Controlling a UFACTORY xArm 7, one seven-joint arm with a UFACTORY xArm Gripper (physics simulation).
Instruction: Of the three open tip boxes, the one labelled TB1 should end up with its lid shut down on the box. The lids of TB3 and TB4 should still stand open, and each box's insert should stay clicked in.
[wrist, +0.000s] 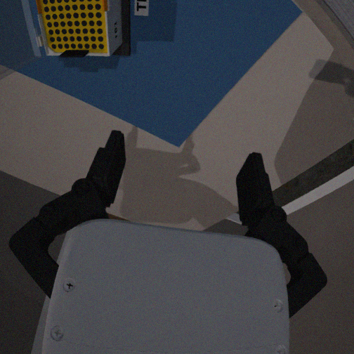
In view: my gripper (184, 154) and a blue mat (180, 66).
